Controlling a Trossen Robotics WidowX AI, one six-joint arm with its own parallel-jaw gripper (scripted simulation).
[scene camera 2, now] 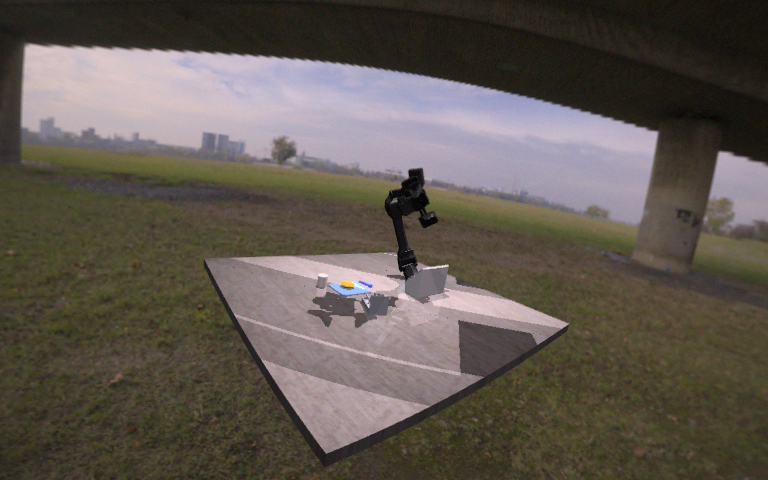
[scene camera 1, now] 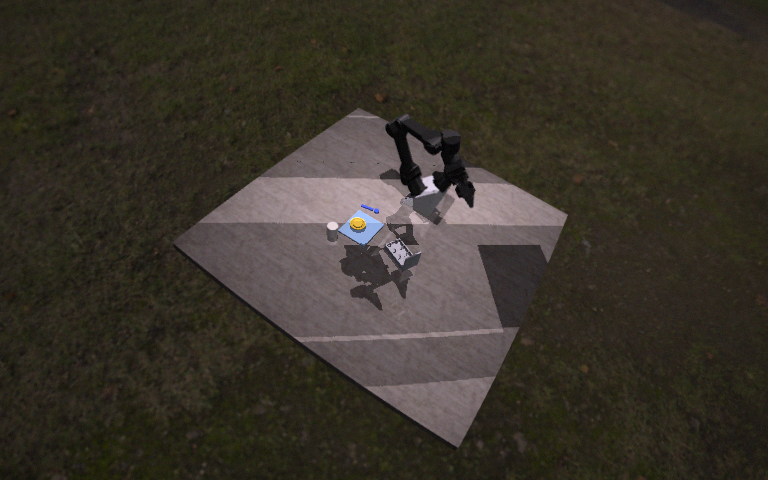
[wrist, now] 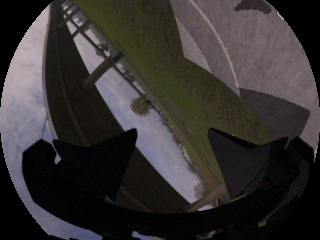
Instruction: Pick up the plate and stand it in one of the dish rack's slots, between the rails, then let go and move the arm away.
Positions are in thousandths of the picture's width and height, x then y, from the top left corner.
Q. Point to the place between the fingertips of my gripper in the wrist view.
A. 542,552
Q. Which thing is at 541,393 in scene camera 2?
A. My gripper.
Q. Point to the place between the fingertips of my gripper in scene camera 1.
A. At 611,422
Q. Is my gripper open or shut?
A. Open.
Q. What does my gripper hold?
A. Nothing.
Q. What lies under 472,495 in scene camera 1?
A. A light blue mat.
